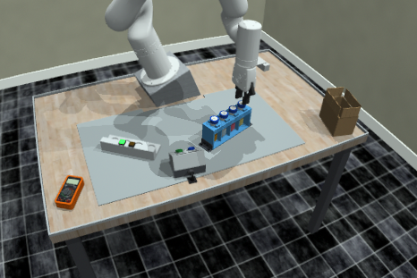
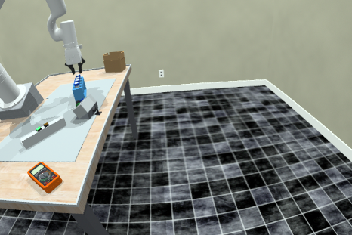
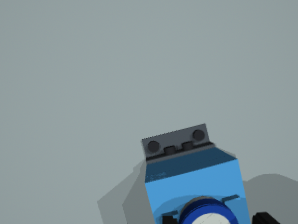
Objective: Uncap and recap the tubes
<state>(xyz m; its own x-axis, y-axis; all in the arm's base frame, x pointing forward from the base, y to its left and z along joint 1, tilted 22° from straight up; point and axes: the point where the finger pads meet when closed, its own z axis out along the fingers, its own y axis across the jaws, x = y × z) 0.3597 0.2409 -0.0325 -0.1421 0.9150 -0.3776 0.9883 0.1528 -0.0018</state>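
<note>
My hand is 140 mm to the left of the blue-and-white cap, 60 mm short of it and 40 mm above it. Also, from my hand: green key 310 mm to the right, 130 mm ahead, 80 mm below; blue key 260 mm to the right, 130 mm ahead, 80 mm below; key housing 280 mm to the right, 150 mm ahead, 100 mm below.
</note>
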